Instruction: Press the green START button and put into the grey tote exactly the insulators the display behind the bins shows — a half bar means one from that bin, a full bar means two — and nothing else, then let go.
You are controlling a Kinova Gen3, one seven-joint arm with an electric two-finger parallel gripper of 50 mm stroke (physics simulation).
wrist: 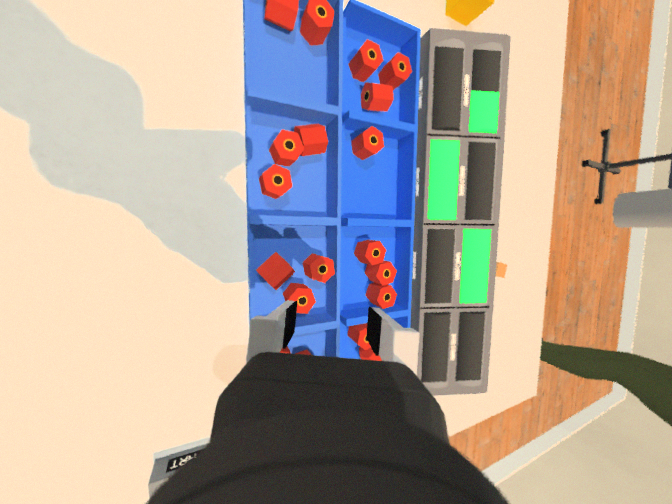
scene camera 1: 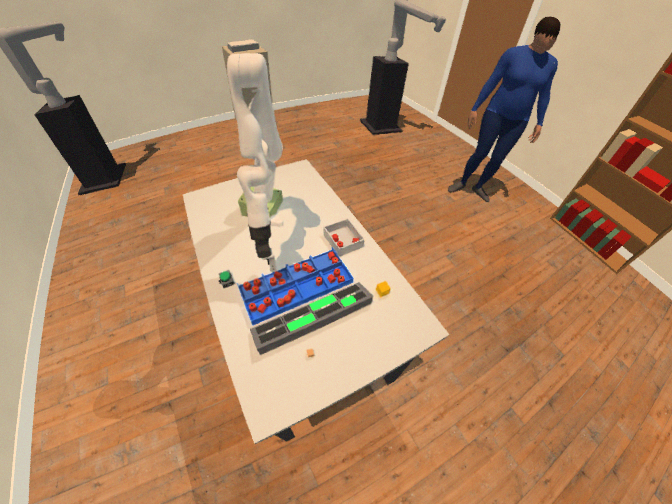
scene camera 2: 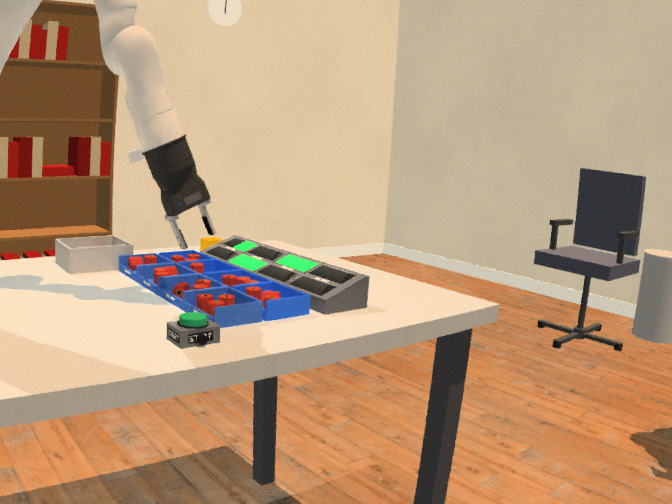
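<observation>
The blue bin tray [wrist: 331, 179] has two rows of compartments holding red hexagonal insulators [wrist: 374, 271]. Behind it the grey display [wrist: 461, 211] shows a half green bar [wrist: 483, 111] and two full green bars [wrist: 444, 179] [wrist: 474, 265]; its nearest cell is dark. My gripper [wrist: 331, 325] is open and empty, hovering a little above the tray, as scene camera 2 [scene camera 2: 191, 227] shows. The grey tote [scene camera 1: 343, 236] holds a few red insulators. The green START button [scene camera 2: 193, 329] sits on its grey box beside the tray's end.
A yellow cube [scene camera 1: 383, 288] sits past the display's end and a small orange cube [scene camera 1: 310, 353] lies behind the display. A person [scene camera 1: 510, 103] stands beyond the table. Two other arms on black pedestals [scene camera 1: 81, 141] [scene camera 1: 386, 92], a bookshelf and an office chair [scene camera 2: 591, 254] stand around the room.
</observation>
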